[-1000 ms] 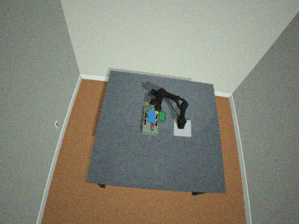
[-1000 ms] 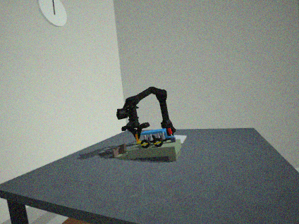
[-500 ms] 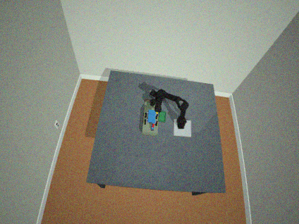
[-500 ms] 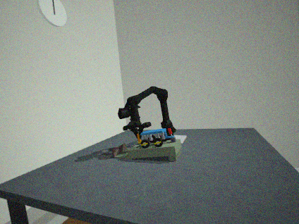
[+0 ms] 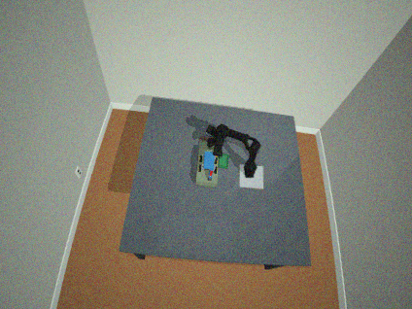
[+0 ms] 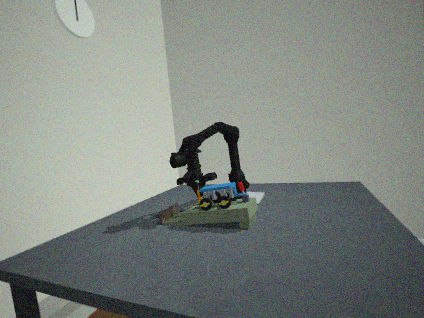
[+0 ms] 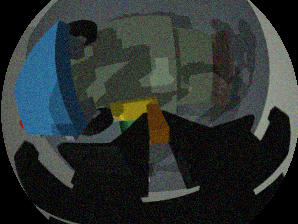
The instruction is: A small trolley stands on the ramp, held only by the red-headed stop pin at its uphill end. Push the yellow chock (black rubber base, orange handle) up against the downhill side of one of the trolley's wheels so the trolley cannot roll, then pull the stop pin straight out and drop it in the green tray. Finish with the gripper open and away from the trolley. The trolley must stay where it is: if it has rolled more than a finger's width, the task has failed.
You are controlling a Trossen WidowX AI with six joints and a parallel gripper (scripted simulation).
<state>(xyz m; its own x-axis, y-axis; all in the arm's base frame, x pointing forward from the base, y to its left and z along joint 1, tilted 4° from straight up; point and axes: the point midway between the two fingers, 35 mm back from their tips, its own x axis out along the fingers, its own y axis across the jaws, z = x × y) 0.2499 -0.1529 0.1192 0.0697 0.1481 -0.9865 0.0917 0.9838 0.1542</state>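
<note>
My gripper tip is 20 mm to the right of the yellow chock and 10 mm above it. Also, from my gripper tip: green tray: 70 mm behind, 30 mm to the left, 100 mm below; then olive ramp: 70 mm ahead, 110 mm to the left, 50 mm below; then blue trolley: 70 mm ahead, 110 mm to the left, 20 mm above.
</note>
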